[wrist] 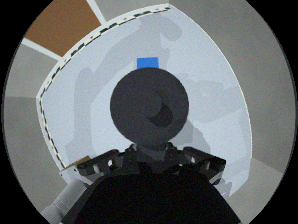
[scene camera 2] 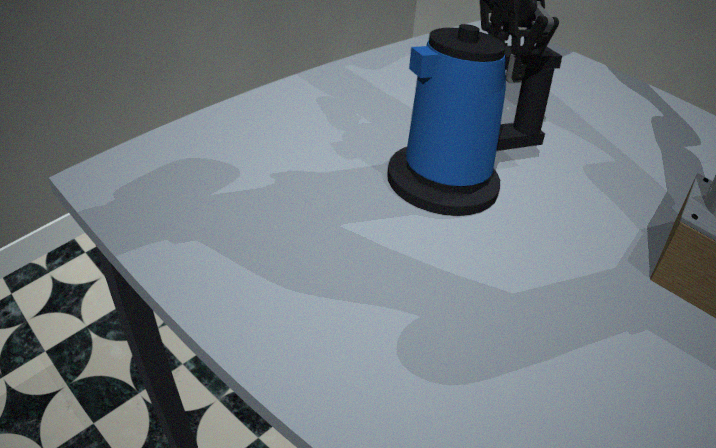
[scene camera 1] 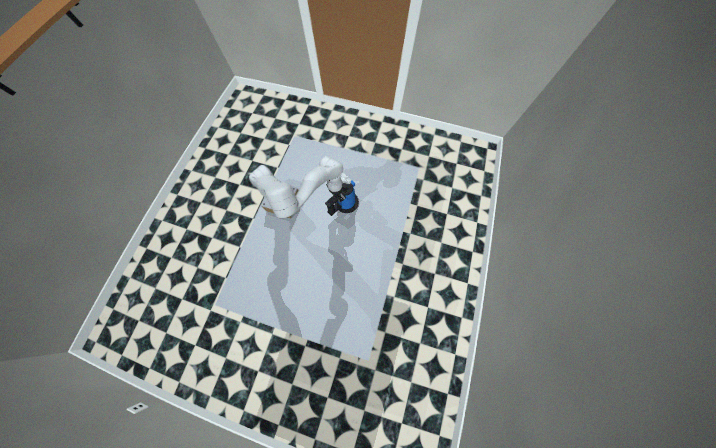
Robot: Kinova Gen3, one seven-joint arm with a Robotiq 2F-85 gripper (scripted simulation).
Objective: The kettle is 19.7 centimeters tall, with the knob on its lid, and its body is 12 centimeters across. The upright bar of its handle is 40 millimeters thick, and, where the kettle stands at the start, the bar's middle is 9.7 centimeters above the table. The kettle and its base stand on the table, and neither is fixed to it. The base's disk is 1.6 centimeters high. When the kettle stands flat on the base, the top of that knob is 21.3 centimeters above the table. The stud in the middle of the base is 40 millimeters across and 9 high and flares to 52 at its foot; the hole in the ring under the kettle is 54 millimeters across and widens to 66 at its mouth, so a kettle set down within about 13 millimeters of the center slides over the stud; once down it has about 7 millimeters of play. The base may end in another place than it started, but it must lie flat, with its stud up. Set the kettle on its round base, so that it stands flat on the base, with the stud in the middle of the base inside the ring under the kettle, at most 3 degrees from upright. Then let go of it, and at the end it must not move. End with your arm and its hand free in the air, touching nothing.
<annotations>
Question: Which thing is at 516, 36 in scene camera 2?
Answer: My gripper.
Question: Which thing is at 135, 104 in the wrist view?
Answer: A blue kettle.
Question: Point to a blue kettle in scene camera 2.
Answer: At 455, 125
</annotations>
